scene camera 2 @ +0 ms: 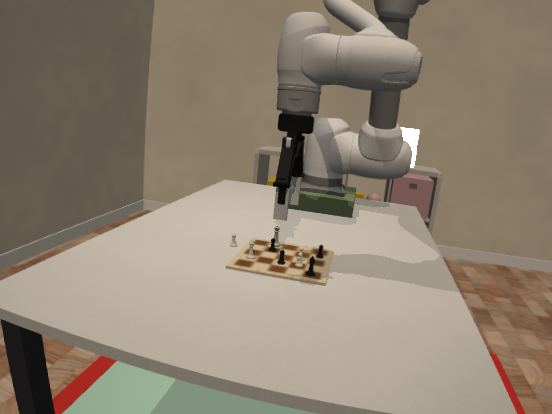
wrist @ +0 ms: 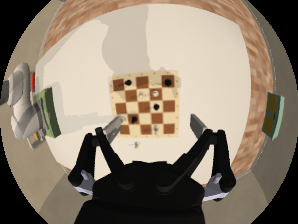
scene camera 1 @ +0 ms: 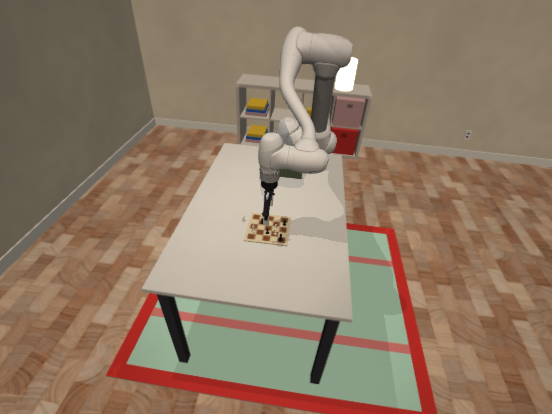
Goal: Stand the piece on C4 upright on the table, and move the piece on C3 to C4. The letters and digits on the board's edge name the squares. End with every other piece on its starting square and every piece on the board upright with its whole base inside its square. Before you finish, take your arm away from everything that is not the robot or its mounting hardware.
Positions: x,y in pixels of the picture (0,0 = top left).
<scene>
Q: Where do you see a chessboard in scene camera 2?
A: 265,263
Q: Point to a chessboard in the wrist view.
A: At 125,100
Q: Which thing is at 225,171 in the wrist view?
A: The gripper.
</scene>
